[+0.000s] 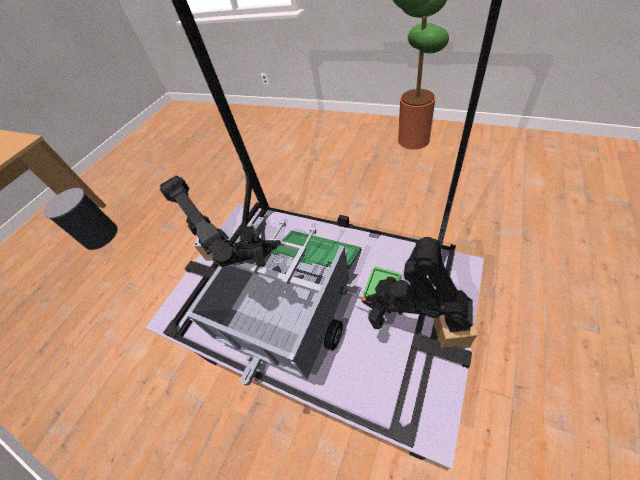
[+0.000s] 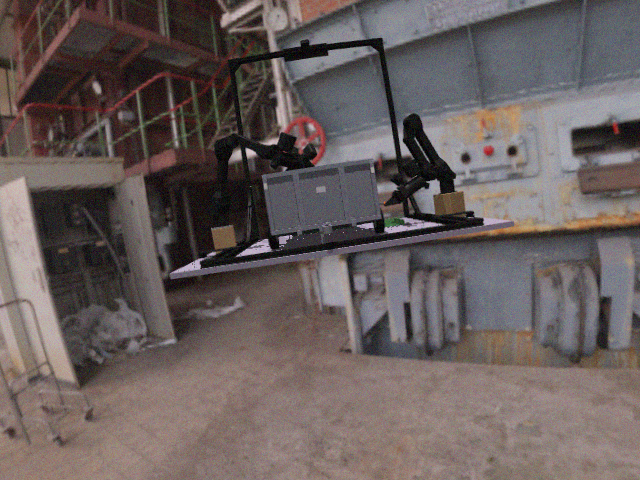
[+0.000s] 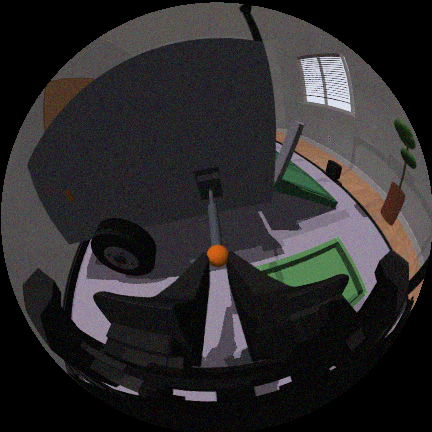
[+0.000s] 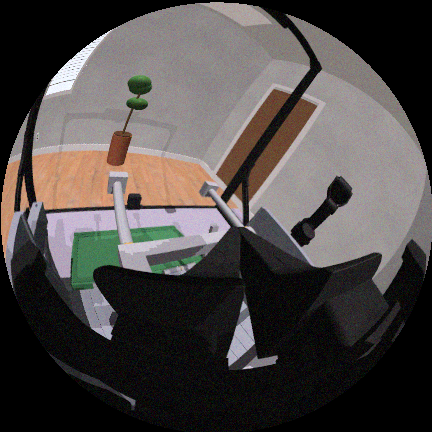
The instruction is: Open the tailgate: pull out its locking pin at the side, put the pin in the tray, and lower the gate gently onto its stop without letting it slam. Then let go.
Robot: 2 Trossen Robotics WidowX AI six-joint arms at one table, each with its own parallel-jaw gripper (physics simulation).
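Places are measured from the left arm's base along level axes (x ahead, y left, z up), in metres.
Pixels of known places: left gripper, fingertip midpoint: [image 1: 363,299] [image 2: 384,205] [image 3: 217,257]; right gripper, fingertip midpoint: [image 1: 280,242] [image 2: 314,166] [image 4: 236,233]; left arm's base, origin of the base link: [image 1: 457,321] [image 2: 448,193]; right arm's base, origin of the base link: [image 2: 221,226].
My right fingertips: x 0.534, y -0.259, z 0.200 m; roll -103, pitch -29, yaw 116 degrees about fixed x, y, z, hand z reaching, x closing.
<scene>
Ahead of a thing's pixels: the offset from my right fingertips to its top centre. "pt": to the spot under its first point.
A grey trailer [image 1: 270,310] [image 2: 323,195] [image 3: 153,132] stands on the lilac table. Its light-grey tailgate [image 1: 304,248] [image 4: 160,247] [image 3: 287,149] is at the far end and leans out over a green pad @(pt dx -0.143, dy -0.126, dz -0.267 m) [image 1: 330,252] [image 3: 306,185]. My left gripper [image 1: 367,300] [image 3: 217,257] [image 2: 390,199] is shut on the orange knob of the locking pin @(dx -0.221, dy +0.120, dz -0.195 m) [image 3: 213,217] [image 1: 364,298]. The pin's shaft reaches to a bracket @(pt dx -0.193, dy +0.104, dz -0.191 m) [image 3: 208,181] on the trailer's side. The green tray @(dx -0.329, dy +0.046, dz -0.295 m) [image 1: 381,277] [image 3: 310,268] lies empty just beside that gripper. My right gripper [image 1: 272,245] [image 4: 236,233] [image 2: 309,152] is shut and empty at the gate's top edge.
Black frame posts [image 1: 223,110] [image 1: 468,119] rise at the table's back corners. The trailer's wheel @(dx -0.130, dy +0.232, dz -0.213 m) [image 1: 333,334] [image 3: 123,246] is close to the left gripper. A wooden block [image 1: 456,335] sits at the left arm's base. A potted plant [image 1: 416,119] stands on the floor behind.
</scene>
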